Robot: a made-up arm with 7 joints. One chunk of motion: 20 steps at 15 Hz.
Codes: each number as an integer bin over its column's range. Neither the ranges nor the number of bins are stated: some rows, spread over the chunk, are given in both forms.
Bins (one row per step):
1: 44 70 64 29 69 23 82
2: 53 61 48 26 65 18 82
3: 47 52 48 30 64 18 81
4: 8 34 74 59 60 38 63
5: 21 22 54 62 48 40 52
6: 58 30 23 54 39 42 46
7: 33 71 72 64 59 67 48
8: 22 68 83 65 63 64 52
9: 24 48 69 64 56 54 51
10: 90 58 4 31 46 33 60
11: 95 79 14 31 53 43 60
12: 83 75 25 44 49 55 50
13: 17 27 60 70 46 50 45
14: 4 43 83 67 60 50 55
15: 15 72 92 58 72 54 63
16: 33 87 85 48 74 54 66
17: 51 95 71 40 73 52 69
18: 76 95 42 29 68 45 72
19: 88 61 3 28 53 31 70
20: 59 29 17 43 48 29 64
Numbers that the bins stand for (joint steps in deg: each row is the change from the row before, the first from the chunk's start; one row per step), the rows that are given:
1: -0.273 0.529 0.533 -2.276 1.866 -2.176 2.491
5: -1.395 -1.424 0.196 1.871 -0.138 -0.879 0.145
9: -1.249 -0.366 0.701 2.122 0.625 0.188 0.067
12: 1.629 0.733 -0.779 -0.391 -0.043 0.264 -0.011
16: -0.810 1.222 1.239 0.112 2.344 0.188 1.240
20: 0.458 -1.139 -1.048 -0.517 -0.138 -1.718 1.084
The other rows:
2: 0.166 0.163 -0.005 -2.653 1.485 -2.557 2.491
3: -0.127 -0.203 -0.005 -2.150 1.389 -2.557 2.413
4: -2.030 -0.936 0.869 1.494 1.007 -1.032 1.005
6: 0.410 -1.099 -0.846 0.865 -0.997 -0.727 -0.324
7: -0.810 0.570 0.802 2.122 0.912 1.180 -0.167
8: -1.347 0.448 1.172 2.248 1.294 0.951 0.145
10: 1.971 0.041 -1.485 -2.025 -0.329 -1.413 0.771
11: 2.215 0.896 -1.149 -2.025 0.339 -0.651 0.771
13: -1.591 -1.221 0.398 2.876 -0.329 -0.117 -0.402
14: -2.225 -0.570 1.172 2.499 1.007 -0.117 0.380
15: -1.688 0.611 1.475 1.368 2.153 0.188 1.005
17: 0.068 1.547 0.768 -0.894 2.248 0.036 1.475
18: 1.288 1.547 -0.207 -2.276 1.771 -0.498 1.709
19: 1.873 0.163 -1.519 -2.402 0.339 -1.566 1.553

